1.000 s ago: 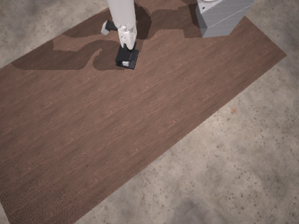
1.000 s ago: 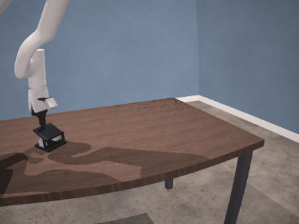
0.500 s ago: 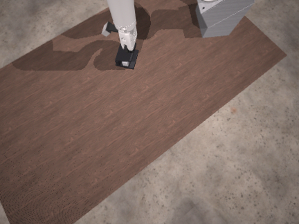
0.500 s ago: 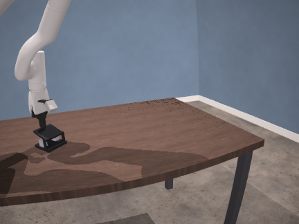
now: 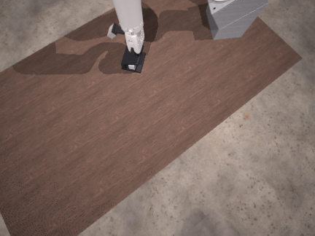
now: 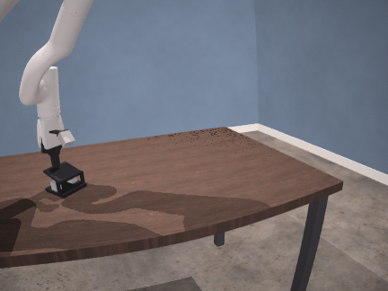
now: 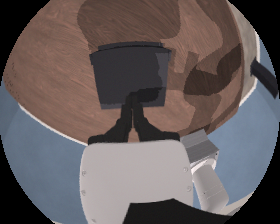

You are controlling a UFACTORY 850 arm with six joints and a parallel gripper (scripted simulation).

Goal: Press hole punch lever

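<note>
My gripper is now 2 cm short of the hole punch, 3 cm to the left of it and 6 cm above it.
</note>
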